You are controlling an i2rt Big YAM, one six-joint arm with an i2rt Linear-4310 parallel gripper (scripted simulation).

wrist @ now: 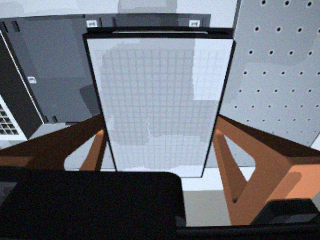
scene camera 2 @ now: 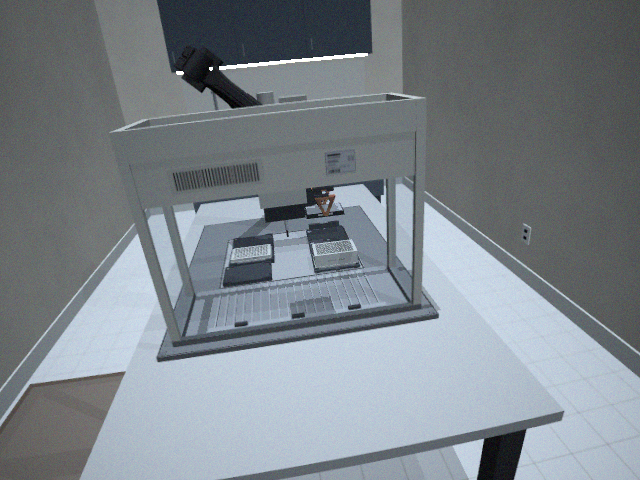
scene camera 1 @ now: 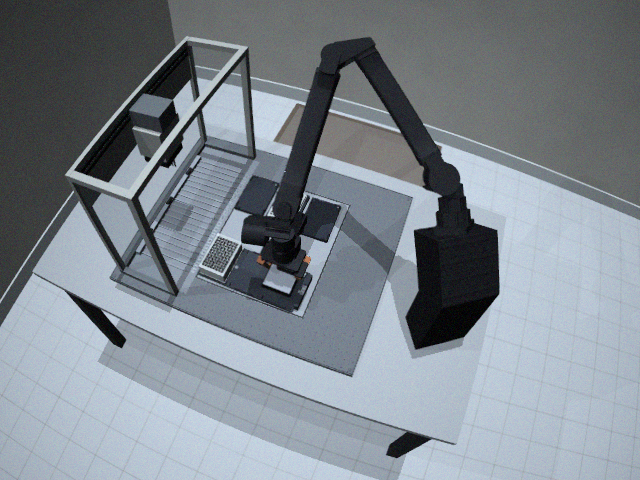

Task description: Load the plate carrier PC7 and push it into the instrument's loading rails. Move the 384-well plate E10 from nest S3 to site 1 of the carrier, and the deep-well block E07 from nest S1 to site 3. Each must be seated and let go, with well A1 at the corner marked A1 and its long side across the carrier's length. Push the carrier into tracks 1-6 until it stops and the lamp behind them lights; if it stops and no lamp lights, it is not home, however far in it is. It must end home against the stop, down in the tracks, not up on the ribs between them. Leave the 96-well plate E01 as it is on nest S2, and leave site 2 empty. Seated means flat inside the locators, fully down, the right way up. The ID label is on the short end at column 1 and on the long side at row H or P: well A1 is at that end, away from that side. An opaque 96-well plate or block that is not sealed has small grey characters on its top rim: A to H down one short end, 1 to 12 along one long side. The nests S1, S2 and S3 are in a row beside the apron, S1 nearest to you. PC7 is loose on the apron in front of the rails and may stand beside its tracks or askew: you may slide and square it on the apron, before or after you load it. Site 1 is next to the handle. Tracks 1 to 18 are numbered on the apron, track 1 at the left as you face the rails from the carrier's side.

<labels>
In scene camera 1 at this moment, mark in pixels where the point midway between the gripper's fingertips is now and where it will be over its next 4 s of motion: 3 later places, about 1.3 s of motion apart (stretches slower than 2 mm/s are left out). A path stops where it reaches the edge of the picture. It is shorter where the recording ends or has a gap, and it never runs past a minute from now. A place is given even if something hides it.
My gripper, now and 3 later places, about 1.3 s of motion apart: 284,272; 284,284; 284,285; 283,275
</labels>
